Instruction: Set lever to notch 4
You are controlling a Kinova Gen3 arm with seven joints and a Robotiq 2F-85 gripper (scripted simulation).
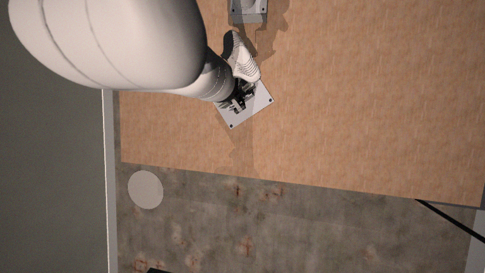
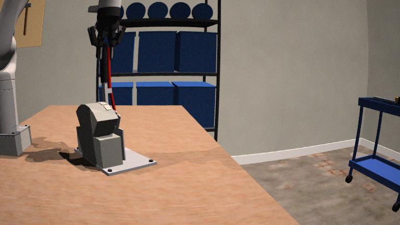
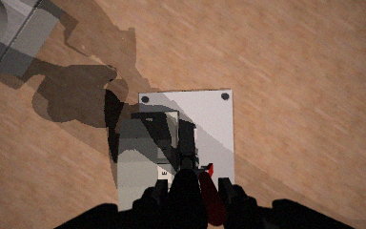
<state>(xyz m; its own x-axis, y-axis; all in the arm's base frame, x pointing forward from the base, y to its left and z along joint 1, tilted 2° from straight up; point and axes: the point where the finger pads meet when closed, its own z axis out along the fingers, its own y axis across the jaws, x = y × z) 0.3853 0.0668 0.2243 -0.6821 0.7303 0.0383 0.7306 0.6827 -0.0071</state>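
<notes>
Now: the red bar 2 cm ahead of my hand and 11 cm below it.
</notes>
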